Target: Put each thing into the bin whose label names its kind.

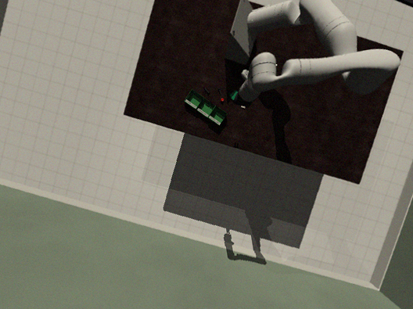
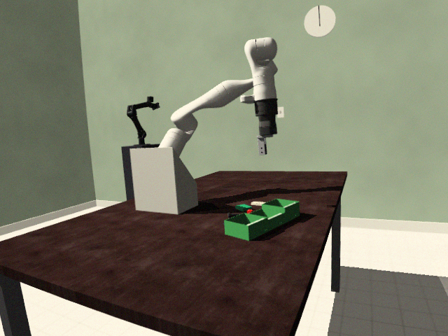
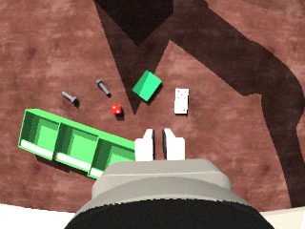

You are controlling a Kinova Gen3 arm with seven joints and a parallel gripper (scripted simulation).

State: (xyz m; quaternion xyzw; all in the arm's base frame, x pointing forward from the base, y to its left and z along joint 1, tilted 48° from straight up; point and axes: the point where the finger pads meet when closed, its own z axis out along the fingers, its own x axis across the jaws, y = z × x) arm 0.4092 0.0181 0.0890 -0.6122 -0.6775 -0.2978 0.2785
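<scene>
My gripper is now 6 cm short of the three-compartment green bin row, 16 cm to the left of it and 18 cm above it. Also, from my hand: white dotted tile (4 cm behind, 5 cm to the left, 20 cm below); then teal block (7 cm behind, 3 cm to the right, 20 cm below); then red die (2 cm behind, 9 cm to the right, 20 cm below).
</scene>
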